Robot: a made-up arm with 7 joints. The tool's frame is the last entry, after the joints. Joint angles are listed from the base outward. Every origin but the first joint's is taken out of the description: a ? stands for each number. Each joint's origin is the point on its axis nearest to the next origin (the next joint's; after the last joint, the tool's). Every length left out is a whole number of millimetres.
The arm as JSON. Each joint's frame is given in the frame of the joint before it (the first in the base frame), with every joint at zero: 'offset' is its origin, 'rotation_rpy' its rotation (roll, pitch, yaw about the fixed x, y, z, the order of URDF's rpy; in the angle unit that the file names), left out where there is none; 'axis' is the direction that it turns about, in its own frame. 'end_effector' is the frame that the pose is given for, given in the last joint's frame.
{
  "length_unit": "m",
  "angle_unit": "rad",
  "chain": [
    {
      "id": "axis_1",
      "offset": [
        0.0,
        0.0,
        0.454
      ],
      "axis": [
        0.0,
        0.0,
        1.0
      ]
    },
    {
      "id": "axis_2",
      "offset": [
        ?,
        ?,
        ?
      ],
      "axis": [
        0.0,
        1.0,
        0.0
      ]
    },
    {
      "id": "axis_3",
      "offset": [
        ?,
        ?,
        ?
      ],
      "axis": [
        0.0,
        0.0,
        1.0
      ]
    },
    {
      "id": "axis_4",
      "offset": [
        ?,
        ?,
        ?
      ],
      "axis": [
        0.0,
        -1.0,
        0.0
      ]
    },
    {
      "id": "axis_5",
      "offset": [
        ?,
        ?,
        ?
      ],
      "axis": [
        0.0,
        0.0,
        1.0
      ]
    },
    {
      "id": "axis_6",
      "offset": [
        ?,
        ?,
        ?
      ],
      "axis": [
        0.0,
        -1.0,
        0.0
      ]
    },
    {
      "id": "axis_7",
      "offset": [
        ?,
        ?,
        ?
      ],
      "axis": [
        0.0,
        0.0,
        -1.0
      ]
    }
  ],
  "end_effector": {
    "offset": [
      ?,
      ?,
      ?
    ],
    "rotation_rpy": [
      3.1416,
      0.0,
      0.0
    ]
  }
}
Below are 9 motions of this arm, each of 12 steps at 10 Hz.
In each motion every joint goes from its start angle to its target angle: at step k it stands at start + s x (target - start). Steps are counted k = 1, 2, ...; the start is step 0. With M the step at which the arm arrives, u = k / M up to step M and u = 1 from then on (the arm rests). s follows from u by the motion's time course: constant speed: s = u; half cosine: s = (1 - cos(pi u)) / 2; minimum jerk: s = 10 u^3 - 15 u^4 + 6 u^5.
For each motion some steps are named. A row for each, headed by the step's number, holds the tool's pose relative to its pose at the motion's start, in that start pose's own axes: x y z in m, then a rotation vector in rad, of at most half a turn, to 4 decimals.
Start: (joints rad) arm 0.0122 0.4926 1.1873 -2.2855 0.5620 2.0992 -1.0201
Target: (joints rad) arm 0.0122 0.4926 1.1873 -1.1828 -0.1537 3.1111 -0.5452
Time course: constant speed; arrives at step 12
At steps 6, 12:
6: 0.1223 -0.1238 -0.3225 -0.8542 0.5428 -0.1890
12: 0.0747 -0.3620 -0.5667 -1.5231 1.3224 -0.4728

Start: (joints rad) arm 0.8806 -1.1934 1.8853 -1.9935 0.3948 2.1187 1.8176
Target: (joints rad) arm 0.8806 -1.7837 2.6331 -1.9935 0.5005 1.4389 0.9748
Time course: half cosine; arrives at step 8
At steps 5, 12:
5: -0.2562 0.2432 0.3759 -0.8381 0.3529 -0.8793
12: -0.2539 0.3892 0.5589 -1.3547 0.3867 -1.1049

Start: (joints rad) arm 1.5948 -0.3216 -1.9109 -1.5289 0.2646 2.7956 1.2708
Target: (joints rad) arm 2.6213 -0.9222 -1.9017 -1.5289 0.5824 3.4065 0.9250
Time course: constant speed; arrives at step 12
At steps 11, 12:
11: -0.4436 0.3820 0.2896 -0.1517 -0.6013 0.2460
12: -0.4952 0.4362 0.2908 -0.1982 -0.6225 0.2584

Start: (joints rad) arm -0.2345 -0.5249 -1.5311 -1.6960 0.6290 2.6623 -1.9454
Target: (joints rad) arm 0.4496 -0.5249 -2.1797 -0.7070 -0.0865 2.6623 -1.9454
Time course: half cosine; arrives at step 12
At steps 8, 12:
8: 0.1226 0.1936 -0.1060 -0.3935 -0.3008 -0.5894
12: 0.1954 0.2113 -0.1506 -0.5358 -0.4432 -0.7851

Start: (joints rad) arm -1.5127 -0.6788 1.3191 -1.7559 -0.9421 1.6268 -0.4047
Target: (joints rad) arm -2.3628 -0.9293 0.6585 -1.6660 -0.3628 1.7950 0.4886
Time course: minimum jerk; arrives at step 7
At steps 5, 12:
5: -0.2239 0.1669 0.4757 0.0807 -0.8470 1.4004
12: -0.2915 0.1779 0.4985 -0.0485 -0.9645 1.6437

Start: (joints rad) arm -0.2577 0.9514 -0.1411 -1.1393 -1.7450 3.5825 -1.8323
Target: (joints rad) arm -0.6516 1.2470 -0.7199 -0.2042 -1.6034 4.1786 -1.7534
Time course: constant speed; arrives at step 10
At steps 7, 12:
7: 0.0291 -0.2979 -0.2092 0.1551 -0.1028 -0.2464
12: 0.0330 -0.3279 -0.2787 0.0977 -0.0528 -0.4204

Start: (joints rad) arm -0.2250 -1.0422 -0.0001 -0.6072 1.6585 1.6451 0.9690
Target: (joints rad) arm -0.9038 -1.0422 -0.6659 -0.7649 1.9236 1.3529 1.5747
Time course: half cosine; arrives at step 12
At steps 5, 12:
5: 0.0254 0.0264 0.0951 -0.2059 0.2659 0.2395
12: 0.0090 0.0721 0.2461 -0.3687 0.8051 0.5337

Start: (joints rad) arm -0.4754 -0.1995 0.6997 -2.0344 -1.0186 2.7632 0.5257
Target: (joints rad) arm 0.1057 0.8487 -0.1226 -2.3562 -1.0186 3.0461 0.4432
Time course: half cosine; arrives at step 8
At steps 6, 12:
6: -0.5251 -0.2851 0.3390 0.6662 -0.8061 -0.0696
12: -0.6318 -0.3328 0.3252 0.7248 -0.9678 -0.1433

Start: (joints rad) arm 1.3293 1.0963 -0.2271 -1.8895 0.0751 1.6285 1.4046
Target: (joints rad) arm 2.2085 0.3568 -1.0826 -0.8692 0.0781 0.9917 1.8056
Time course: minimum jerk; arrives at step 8
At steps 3, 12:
3: -0.0780 0.2417 -0.2683 0.3593 0.1406 0.1935
12: -0.2688 1.2089 -0.2510 1.2890 0.0337 0.3474

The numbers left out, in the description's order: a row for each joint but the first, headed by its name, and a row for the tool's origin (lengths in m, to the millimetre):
axis_2: 0.0 0.0 0.0
axis_3: 0.0 0.0 0.48
axis_4: 0.081 0.0 0.0
axis_5: -0.12 0.0 0.557
axis_6: 0.0 0.0 0.0
axis_7: 0.061 0.0 0.0
tool: 0.0 0.0 0.0

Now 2 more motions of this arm.
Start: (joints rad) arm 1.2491 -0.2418 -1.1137 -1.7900 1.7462 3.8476 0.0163
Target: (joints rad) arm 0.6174 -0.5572 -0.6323 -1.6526 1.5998 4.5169 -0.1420
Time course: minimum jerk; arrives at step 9
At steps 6, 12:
6: 0.1887 -0.1690 -0.1565 0.2158 0.5583 0.2063
12: 0.2332 -0.1995 -0.2287 0.2715 0.7125 0.2836

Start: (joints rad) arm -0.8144 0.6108 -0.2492 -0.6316 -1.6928 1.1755 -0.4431
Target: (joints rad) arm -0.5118 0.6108 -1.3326 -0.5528 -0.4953 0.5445 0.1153
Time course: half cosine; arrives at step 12
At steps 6, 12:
6: -0.0390 0.0507 0.0770 0.3724 -0.3812 0.2565
12: -0.1353 0.1190 0.1257 0.6913 -0.7469 0.4924

